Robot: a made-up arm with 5 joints. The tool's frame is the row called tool. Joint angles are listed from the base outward. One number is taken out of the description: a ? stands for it. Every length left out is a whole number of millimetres.
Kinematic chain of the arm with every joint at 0, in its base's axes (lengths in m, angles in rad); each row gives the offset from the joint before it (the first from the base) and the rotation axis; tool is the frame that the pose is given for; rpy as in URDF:
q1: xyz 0.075 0 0.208 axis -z
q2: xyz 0.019 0.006 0 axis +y
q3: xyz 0.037 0 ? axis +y
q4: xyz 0.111 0 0.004 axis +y
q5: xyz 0.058 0 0 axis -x
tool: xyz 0 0 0 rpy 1.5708 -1.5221 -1.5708
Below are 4 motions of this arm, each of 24 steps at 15 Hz.
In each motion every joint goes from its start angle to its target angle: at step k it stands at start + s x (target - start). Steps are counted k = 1, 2, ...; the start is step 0. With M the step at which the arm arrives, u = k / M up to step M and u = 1 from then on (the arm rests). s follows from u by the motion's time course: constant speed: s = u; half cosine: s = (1 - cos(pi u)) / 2; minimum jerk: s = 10 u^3 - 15 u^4 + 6 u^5.
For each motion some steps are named. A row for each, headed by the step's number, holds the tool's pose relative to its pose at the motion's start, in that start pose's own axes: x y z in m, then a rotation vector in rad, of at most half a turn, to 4 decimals.
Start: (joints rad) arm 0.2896 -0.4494 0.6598 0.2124 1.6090
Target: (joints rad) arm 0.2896 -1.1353 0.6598 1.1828 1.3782
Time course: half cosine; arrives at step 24
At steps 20, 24:
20: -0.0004 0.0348 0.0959 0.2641 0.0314 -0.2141
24: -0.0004 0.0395 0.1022 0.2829 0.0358 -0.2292

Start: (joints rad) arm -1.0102 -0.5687 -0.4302 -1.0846 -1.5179
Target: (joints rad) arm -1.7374 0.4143 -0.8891 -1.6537 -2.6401
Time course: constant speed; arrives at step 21
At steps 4, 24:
4: -0.0049 -0.0311 0.0173 0.0156 -0.0675 -0.3341
24: -0.1179 -0.0815 0.1225 0.2606 -0.3274 -1.7330

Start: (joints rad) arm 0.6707 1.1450 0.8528 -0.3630 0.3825
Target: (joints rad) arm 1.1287 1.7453 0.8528 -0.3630 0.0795
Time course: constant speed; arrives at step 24
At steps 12, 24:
12: -0.0466 -0.0032 -0.0279 0.1239 0.2775 -0.3749
24: -0.0909 0.0165 -0.0420 0.2738 0.5581 -0.7276

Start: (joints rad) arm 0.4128 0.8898 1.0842 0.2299 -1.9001
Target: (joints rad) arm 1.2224 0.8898 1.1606 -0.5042 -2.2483
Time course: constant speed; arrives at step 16
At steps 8, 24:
8: 0.0321 0.0237 -0.0012 0.2089 0.3116 -0.5348
24: 0.0760 0.0331 -0.0078 0.4107 0.5511 -1.1205

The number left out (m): 0.149
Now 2 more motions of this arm.
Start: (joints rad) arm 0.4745 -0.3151 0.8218 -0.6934 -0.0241
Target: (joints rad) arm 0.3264 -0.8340 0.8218 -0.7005 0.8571
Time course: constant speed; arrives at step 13
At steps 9, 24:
9: 0.0516 0.0155 0.0415 0.0100 -0.3813 0.5656
24: 0.0695 0.0181 0.0655 -0.0646 -0.5532 0.7940

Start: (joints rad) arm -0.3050 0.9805 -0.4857 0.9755 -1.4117
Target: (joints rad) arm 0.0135 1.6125 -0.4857 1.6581 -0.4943
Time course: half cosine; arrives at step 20
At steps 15, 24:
15: 0.0370 -0.1075 -0.0884 -0.9218 0.6521 0.4424
24: 0.0377 -0.1270 -0.0955 -1.0079 0.8613 0.4906

